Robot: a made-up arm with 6 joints. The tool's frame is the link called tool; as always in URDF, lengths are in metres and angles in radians.
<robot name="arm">
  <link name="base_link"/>
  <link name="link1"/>
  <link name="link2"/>
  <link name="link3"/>
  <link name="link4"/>
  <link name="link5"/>
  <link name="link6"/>
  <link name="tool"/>
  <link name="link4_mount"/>
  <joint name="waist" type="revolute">
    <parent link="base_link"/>
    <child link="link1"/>
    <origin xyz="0 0 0.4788" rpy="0 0 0"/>
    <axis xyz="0 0 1"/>
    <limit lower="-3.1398" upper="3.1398"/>
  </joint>
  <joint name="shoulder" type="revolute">
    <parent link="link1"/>
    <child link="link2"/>
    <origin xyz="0 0 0" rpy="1.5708 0 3.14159"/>
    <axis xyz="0 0 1"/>
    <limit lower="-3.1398" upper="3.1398"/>
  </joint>
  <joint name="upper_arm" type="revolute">
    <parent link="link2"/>
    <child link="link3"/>
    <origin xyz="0 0.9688 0" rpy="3.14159 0 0"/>
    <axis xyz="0 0 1"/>
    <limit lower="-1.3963" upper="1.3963"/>
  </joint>
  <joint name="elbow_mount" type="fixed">
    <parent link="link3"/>
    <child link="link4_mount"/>
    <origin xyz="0 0 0" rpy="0 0 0"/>
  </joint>
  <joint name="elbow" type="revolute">
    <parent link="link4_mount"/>
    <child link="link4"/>
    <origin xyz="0 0 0" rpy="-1.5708 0 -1.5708"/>
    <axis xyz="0 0 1"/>
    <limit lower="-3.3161" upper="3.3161"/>
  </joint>
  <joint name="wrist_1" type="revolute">
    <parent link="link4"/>
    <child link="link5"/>
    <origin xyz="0 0 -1.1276" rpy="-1.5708 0 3.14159"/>
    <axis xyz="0 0 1"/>
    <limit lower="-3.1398" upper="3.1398"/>
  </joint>
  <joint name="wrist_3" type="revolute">
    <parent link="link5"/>
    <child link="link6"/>
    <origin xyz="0 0 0.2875" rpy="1.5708 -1.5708 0"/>
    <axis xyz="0 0 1"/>
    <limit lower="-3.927" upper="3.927"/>
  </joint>
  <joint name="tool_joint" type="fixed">
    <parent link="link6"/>
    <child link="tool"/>
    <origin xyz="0 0 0" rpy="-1.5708 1.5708 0"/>
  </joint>
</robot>
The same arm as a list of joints. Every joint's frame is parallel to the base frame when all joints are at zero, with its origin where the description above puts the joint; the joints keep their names.
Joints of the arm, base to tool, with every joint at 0 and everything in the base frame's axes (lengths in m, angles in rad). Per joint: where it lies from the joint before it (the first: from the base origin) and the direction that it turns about. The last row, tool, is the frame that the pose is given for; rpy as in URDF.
waist: origin 0 0 0.4788 axis 0 0 1
shoulder: origin 0 0 0 axis 0 1 0
upper_arm: origin 0 0 0.9688 axis 0 -1 0
elbow: origin 0 0 0 axis -1 0 0
wrist_1: origin 1.1276 0 0 axis 0 -1 0
wrist_3: origin 0 -0.2875 0 axis -1 0 0
tool: origin 0 0 0 rpy 0 0 0
Joint limits (rad, base to tool): -3.1398..3.1398 -3.1398..3.1398 -1.3963..1.3963 -3.3161..3.3161 -3.1398..3.1398 -3.927..3.927

